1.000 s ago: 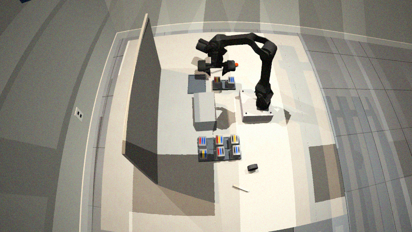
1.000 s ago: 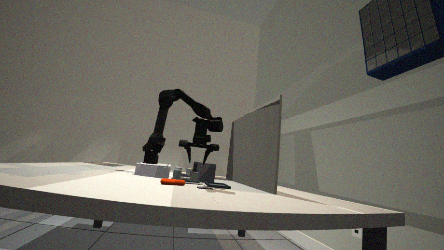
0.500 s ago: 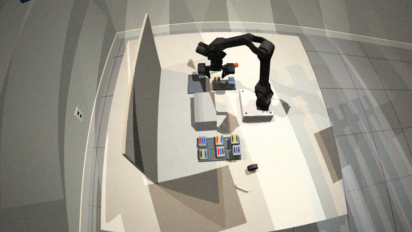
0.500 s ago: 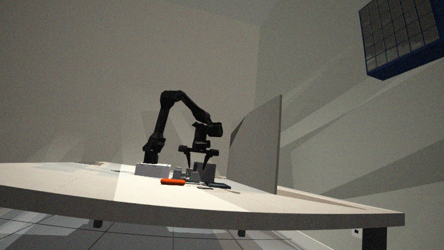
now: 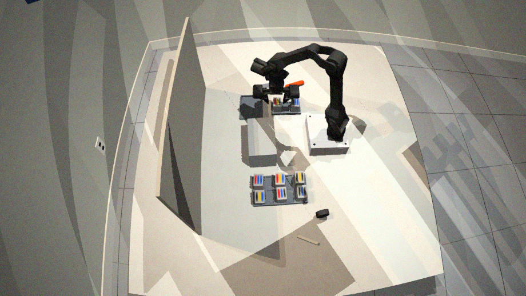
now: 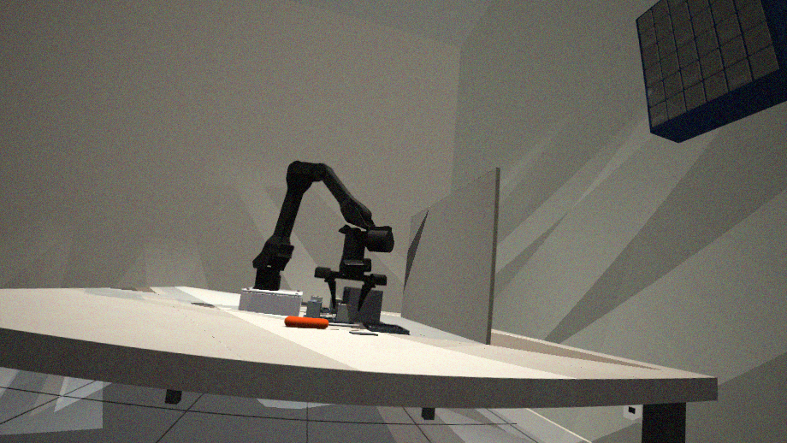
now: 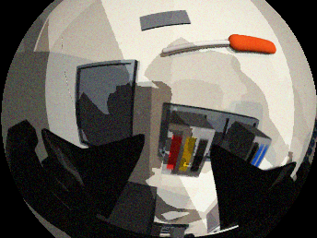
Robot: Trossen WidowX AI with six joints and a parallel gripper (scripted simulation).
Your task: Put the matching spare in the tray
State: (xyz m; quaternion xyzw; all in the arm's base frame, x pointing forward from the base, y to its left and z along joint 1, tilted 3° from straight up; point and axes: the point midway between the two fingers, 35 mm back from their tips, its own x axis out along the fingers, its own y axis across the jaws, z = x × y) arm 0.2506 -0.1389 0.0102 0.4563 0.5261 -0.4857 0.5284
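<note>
The dark grey tray lies 110 mm ahead of my gripper tip and 40 mm below it. From my gripper tip the other things lie so: grey block (210 mm to the left, 30 mm ahead, 10 mm above); then black tape roll (460 mm to the left, 210 mm behind, 10 mm below); then upright panel (290 mm ahead, 240 mm to the left, 190 mm above).
</note>
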